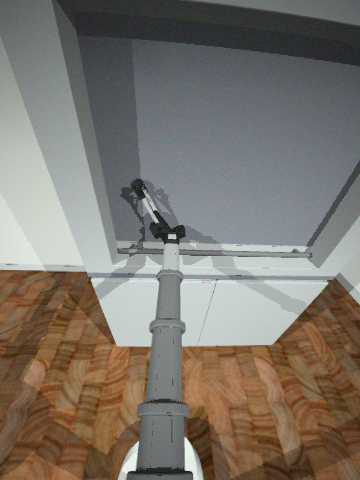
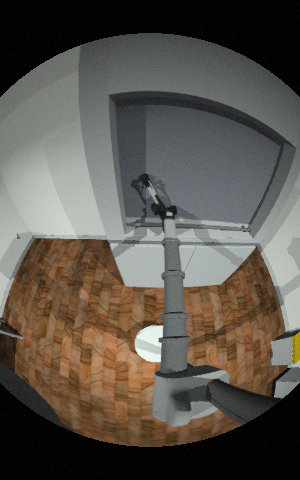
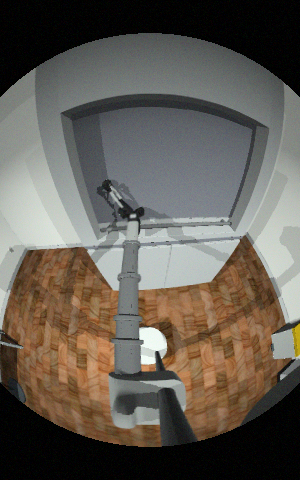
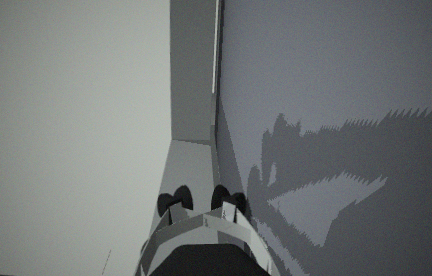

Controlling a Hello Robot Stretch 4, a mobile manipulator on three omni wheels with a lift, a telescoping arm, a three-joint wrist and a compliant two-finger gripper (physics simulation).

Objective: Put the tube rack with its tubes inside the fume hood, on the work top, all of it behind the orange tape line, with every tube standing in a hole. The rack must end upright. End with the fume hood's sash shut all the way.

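Pixels of known places: gripper, between the fingertips: (image 1: pixel 135 180) (image 2: pixel 142 174) (image 3: pixel 104 180) (image 4: pixel 201 200); robot's base, origin of its link: (image 2: pixel 154 342) (image 3: pixel 146 344).
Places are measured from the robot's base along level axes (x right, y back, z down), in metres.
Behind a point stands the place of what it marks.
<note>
The fume hood's sash (image 1: pixel 250 150) @(x 0.259, y -0.770, z -1.420 m) (image 2: pixel 215 160) @(x 0.236, y -0.769, z -1.411 m) (image 3: pixel 180 160) @(x 0.256, y -0.770, z -1.381 m) (image 4: pixel 340 60) @(x 0.014, y -0.763, z -1.183 m) is a large grey panel that fills the hood opening. Its long grey handle bar (image 1: pixel 250 254) @(x 0.374, y -0.713, z -0.987 m) (image 2: pixel 210 228) @(x 0.312, y -0.709, z -0.978 m) (image 3: pixel 200 225) @(x 0.427, y -0.712, z -0.985 m) is low down, close to the white sill, and the arm crosses in front of it. My gripper (image 1: pixel 138 187) @(x -0.137, y -0.719, z -1.305 m) (image 2: pixel 144 178) @(x -0.137, y -0.719, z -1.305 m) (image 3: pixel 106 185) @(x -0.137, y -0.719, z -1.305 m) (image 4: pixel 201 200) @(x -0.137, y -0.719, z -1.305 m) is in front of the sash's lower left part, above the handle bar and angled left. Its fingertips are partly apart with nothing between them. The tube rack, the tubes and the orange tape line do not show.
The hood's left side frame (image 1: pixel 55 125) @(x -0.319, y -0.641, z -1.470 m) (image 4: pixel 192 75) @(x -0.094, y -0.698, z -1.701 m) is close beside the gripper. A white base cabinet (image 1: pixel 265 310) @(x 0.579, y -0.664, z -0.587 m) (image 2: pixel 175 265) (image 3: pixel 200 265) @(x 0.546, y -0.663, z -0.526 m) stands under the sill. A grey and yellow box (image 2: pixel 284 349) @(x 1.680, y 0.523, z -0.239 m) (image 3: pixel 283 345) @(x 1.678, y 0.563, z -0.197 m) is at the right edge, above the wood floor.
</note>
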